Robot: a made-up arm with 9 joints.
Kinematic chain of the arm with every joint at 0, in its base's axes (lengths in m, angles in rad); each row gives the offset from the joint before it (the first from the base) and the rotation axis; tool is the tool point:
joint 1: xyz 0 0 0.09 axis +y
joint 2: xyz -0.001 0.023 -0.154 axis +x
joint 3: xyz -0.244 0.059 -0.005 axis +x
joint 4: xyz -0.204 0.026 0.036 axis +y
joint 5: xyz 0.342 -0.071 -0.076 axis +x
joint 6: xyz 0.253 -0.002 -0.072 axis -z
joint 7: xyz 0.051 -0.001 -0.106 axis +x
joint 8: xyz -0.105 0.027 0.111 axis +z
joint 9: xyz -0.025 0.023 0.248 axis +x
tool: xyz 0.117 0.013 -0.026
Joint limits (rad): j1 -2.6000..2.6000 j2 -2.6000..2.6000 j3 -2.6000..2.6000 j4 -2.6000..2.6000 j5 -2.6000..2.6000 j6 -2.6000..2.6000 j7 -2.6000..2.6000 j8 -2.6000..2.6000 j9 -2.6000..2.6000
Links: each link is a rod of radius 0.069 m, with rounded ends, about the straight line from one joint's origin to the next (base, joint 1, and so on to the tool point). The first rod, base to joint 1, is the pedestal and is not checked.
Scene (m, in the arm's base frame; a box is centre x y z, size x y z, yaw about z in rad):
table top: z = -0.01
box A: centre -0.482 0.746 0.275 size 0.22 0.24 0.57 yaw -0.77
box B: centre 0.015 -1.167 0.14 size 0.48 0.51 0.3 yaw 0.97
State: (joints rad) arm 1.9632 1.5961 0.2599 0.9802 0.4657 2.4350 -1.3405 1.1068 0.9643
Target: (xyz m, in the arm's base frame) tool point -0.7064 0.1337 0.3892
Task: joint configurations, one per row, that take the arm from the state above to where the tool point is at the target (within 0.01 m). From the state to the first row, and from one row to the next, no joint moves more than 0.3 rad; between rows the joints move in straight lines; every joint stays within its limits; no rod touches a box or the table.
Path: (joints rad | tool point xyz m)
1: 2.1495 1.5410 0.2758 1.2404 0.4423 2.5175 -1.1886 1.0396 0.7746 | 0.1954 0.9412 0.5600
2: 2.3357 1.4858 0.2916 1.5005 0.4189 2.6000 -1.0367 0.9724 0.5849 | 0.3409 0.8705 0.7188
3: 2.3546 1.3522 0.0450 1.3156 0.2953 2.6000 -0.9859 0.7398 0.4768 | -0.0288 0.7698 0.8120
4: 2.3734 1.2186 -0.2016 1.1308 0.1716 2.6000 -0.9351 0.5072 0.3688 | -0.3177 0.5051 0.8443
5: 2.3087 1.1525 -0.2649 0.9269 0.1720 2.6000 -0.9553 0.6702 0.5685 | -0.5002 0.4019 0.7351
6: 2.2441 1.0863 -0.3283 0.7230 0.1724 2.6000 -0.9754 0.8331 0.7682 | -0.6361 0.2740 0.5799
7: 2.1794 1.0202 -0.3916 0.5191 0.1728 2.6000 -0.9956 0.9960 0.9680 | -0.7064 0.1337 0.3892

